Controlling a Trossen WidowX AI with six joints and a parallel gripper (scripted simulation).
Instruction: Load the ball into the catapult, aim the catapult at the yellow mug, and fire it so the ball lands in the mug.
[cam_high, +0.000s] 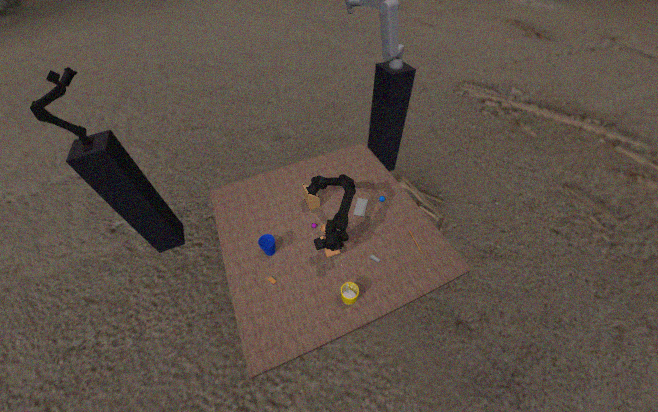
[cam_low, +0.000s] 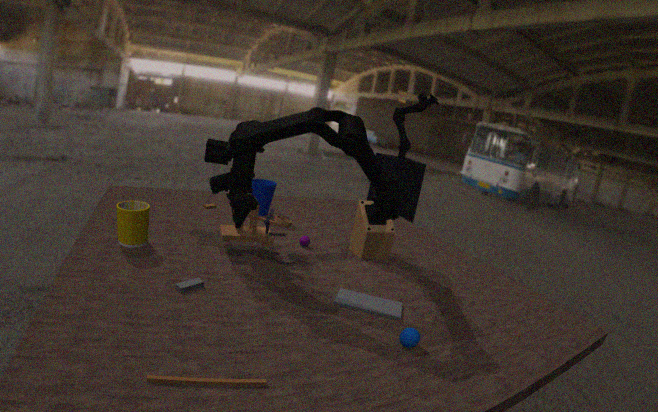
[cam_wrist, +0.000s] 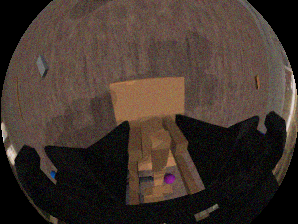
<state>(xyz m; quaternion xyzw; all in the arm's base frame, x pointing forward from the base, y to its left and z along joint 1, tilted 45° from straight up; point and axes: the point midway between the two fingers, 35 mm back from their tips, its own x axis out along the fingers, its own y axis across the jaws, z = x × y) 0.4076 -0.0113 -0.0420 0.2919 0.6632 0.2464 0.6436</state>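
Right now my gripper tip is 220 mm past the small purple ball, 50 mm above it and 20 mm to the left of it. Also, from my gripper tip: yellow mug (280 mm ahead, 40 mm below, 30 mm to the right); then small grey block (210 mm to the left, 140 mm ahead, 60 mm below); then catapult (70 mm behind, 30 mm to the left, 20 mm above).
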